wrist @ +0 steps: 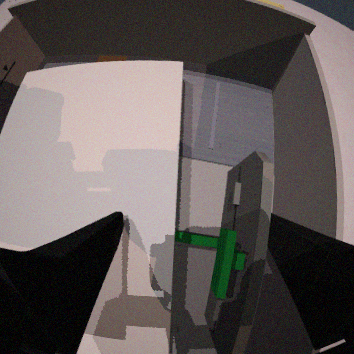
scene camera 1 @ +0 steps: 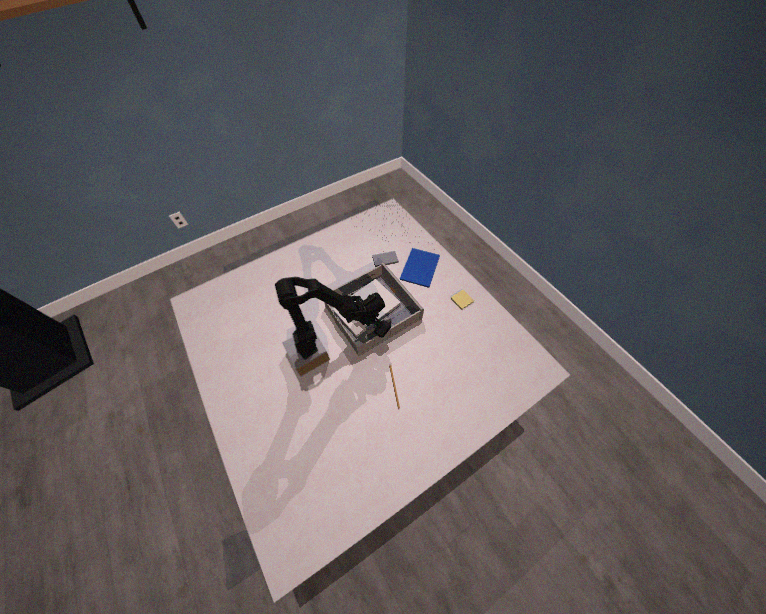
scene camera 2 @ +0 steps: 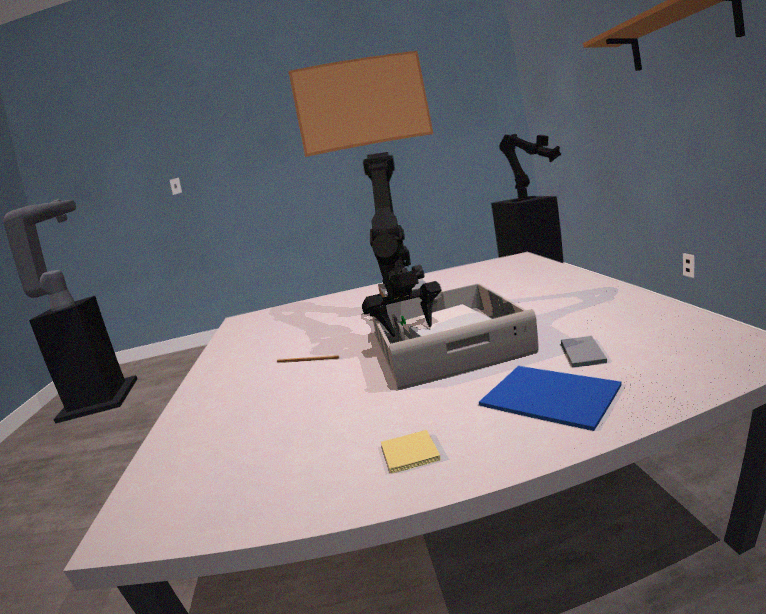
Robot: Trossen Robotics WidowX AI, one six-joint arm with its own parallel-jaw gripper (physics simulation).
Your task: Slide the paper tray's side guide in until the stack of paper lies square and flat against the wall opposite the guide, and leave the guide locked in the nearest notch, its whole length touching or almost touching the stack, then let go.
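Places are measured from the arm's base along level axes (x left, y back, z up), in millimetres.
Pixels of known places: gripper, fingertip midpoint: [wrist: 192, 219] [scene camera 1: 378, 320] [scene camera 2: 412, 331]; arm's base, origin of the base link: [scene camera 1: 307, 349].
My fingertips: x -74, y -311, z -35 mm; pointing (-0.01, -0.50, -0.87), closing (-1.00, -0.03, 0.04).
Note:
Ahead of a thing's pixels: the offset from my fingertips to its middle. "spot": to the spot under its first point.
The grey paper tray @[dx +73, dy -25, dz +0 mm] [scene camera 1: 391, 337] [scene camera 2: 460, 365] [wrist: 307, 125] stands on the table. The white paper stack @[dx +98, dy -13, dz -18 mm] [scene camera 1: 383, 295] [scene camera 2: 463, 315] [wrist: 125, 110] lies in its left part in the wrist view; whether it touches the left wall is unclear. The side guide @[spot: dx -29, dy -19, dz +20 mm] [wrist: 251, 185] is a dark upright plate with a green latch @[dx -8, dy +18, dz -4 mm] [wrist: 223, 265]. A bare strip separates the plate from the stack's right edge; a green arm reaches towards that edge. My gripper [scene camera 1: 372, 333] [scene camera 2: 411, 331] [wrist: 192, 219] is open, its fingers on either side of the guide, the right one nearer. The guide's near end is partly shadowed.
A blue folder @[dx +115, dy -371, dz -44 mm] [scene camera 1: 420, 267] [scene camera 2: 551, 395], a grey box @[dx +270, dy -275, dz -43 mm] [scene camera 1: 384, 258] [scene camera 2: 583, 351] and a yellow pad @[dx -153, dy -380, dz -42 mm] [scene camera 1: 462, 298] [scene camera 2: 410, 450] lie beyond the tray from the arm. A pencil @[dx -247, dy +132, dz -44 mm] [scene camera 1: 394, 386] [scene camera 2: 308, 358] lies to one side. The tray's right wall stands close beside my right finger.

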